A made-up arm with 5 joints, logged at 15 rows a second.
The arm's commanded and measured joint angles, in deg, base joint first. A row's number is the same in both.
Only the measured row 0 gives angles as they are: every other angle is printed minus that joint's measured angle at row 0.
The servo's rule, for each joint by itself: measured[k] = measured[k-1] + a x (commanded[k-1-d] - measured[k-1]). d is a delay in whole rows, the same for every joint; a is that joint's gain. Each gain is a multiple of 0.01, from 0.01 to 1. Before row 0 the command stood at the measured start. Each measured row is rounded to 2 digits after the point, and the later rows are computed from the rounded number. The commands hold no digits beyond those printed.
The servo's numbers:
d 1
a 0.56 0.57 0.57 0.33 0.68
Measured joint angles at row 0:
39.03, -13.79, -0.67, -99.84, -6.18
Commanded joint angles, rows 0 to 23:
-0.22, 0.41, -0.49, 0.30, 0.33
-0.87, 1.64, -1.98, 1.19, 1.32
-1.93, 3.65, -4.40, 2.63, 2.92
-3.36, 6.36, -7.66, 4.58, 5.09
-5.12, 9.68, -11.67, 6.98, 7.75
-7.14, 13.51, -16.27, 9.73, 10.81
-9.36, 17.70, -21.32, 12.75, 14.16
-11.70, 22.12, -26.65, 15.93, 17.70
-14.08, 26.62, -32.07, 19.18, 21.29
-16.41, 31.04, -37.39, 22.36, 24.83
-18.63, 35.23, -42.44, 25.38, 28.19
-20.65, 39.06, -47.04, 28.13, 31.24
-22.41, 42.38, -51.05, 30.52, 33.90
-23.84, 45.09, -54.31, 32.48, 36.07
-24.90, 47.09, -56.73, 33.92, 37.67
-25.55, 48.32, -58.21, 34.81, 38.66
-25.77, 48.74, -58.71, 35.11, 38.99
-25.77, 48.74, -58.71, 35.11, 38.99
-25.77, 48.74, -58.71, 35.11, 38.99
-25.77, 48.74, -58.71, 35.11, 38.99
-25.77, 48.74, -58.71, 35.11, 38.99
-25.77, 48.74, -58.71, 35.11, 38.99
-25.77, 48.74, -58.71, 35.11, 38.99
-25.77, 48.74, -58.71, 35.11, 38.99
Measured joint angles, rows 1 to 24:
0.00, 0.00, 0.00, 0.00, 0.00
-0.12, 0.23, -0.28, 0.10, 0.22
-0.54, 1.03, -1.25, 0.46, 0.97
-1.32, 2.52, -3.05, 1.18, 2.30
-2.46, 4.71, -5.68, 2.30, 4.20
-3.95, 7.54, -9.09, 3.84, 6.61
-5.74, 10.94, -13.18, 5.78, 9.47
-7.77, 14.79, -17.82, 8.08, 12.66
-9.97, 18.97, -22.85, 10.67, 16.09
-12.27, 23.33, -28.11, 13.48, 19.63
-14.59, 27.72, -33.40, 16.41, 23.17
-16.85, 32.00, -38.55, 19.37, 26.58
-18.98, 36.02, -43.39, 22.26, 29.75
-20.90, 39.65, -47.76, 24.99, 32.57
-22.55, 42.75, -51.49, 27.46, 34.95
-23.87, 45.22, -54.48, 29.59, 36.80
-24.81, 46.99, -56.61, 31.31, 38.06
-25.35, 47.99, -57.81, 32.56, 38.69
-25.59, 48.42, -58.32, 33.40, 38.89
-25.69, 48.60, -58.54, 33.96, 38.96
-25.73, 48.68, -58.64, 34.34, 38.98
-25.75, 48.71, -58.68, 34.59, 38.99
-25.76, 48.73, -58.70, 34.76, 38.99
-25.77, 48.74, -58.71, 34.88, 38.99

